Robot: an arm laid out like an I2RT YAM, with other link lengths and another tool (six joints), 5 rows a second.
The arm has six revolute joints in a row. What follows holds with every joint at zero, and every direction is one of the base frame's. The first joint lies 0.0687 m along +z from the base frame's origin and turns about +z. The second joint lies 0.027 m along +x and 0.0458 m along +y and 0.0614 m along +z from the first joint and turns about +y. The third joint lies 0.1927 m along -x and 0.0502 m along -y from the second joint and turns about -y. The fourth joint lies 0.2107 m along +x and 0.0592 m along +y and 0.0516 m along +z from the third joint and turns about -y. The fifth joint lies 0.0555 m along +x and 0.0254 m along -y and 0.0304 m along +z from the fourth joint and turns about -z. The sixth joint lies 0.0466 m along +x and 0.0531 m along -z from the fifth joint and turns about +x. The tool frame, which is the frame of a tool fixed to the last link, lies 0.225 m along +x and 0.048 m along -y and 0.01 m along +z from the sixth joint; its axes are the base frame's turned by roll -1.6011, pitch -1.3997 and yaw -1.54 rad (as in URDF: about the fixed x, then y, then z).
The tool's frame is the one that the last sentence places.
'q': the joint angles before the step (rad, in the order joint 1, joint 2, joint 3, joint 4, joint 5, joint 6). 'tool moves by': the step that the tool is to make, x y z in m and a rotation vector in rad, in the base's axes. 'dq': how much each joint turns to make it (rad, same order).
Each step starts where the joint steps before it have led.
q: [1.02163 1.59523 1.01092 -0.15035 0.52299 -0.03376]
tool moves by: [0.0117 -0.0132 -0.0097 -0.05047 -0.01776 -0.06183]
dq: [-0.00620 0.08588 0.03651 0.01087 0.06902 0.00913]
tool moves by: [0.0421 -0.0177 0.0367 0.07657 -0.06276 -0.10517]
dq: [-0.09784 0.01525 0.10119 0.01350 0.01094 -0.00144]
